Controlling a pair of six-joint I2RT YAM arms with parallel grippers.
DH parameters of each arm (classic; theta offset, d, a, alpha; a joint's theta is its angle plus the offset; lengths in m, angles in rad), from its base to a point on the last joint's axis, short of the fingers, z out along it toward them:
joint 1: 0 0.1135 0.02 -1.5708
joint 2: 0 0 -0.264 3.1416
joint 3: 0.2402 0 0.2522 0
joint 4: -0.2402 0 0.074 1.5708
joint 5: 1.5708 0 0 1.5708
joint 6: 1.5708 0.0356 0 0
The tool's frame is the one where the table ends.
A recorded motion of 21 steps. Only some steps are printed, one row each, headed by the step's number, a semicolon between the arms.
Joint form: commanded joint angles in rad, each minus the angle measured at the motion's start. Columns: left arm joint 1, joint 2, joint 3, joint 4, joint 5, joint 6; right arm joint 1, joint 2, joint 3, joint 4, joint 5, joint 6.
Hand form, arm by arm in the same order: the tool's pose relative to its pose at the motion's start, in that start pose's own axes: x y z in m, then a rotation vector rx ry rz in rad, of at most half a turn. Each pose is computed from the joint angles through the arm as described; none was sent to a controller.
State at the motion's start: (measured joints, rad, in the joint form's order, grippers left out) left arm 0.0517 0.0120 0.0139 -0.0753 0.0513 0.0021; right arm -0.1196 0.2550 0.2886 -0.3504 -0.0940 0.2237
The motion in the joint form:
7: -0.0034 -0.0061 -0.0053 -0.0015 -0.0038 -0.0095; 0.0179 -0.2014 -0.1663 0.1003 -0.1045 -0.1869
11: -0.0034 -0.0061 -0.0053 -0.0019 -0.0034 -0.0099; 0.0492 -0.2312 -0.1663 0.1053 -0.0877 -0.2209
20: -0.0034 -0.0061 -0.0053 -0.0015 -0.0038 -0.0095; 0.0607 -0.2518 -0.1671 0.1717 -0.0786 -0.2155
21: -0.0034 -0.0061 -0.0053 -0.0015 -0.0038 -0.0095; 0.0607 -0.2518 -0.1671 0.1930 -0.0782 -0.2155
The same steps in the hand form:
7: 0.0015 -0.0002 0.0001 -0.0004 0.0007 -0.0093; 0.0309 -0.0016 0.0024 -0.1382 -0.1167 -0.2105
11: 0.0015 -0.0003 0.0001 0.0000 0.0011 -0.0097; 0.0294 0.0017 -0.0005 -0.1539 -0.1511 -0.2547
20: 0.0015 -0.0002 0.0001 -0.0004 0.0007 -0.0093; 0.0220 0.0045 -0.0039 -0.1667 -0.2357 -0.2594
21: 0.0015 -0.0002 0.0001 -0.0004 0.0007 -0.0093; 0.0198 0.0051 -0.0045 -0.1689 -0.2569 -0.2614

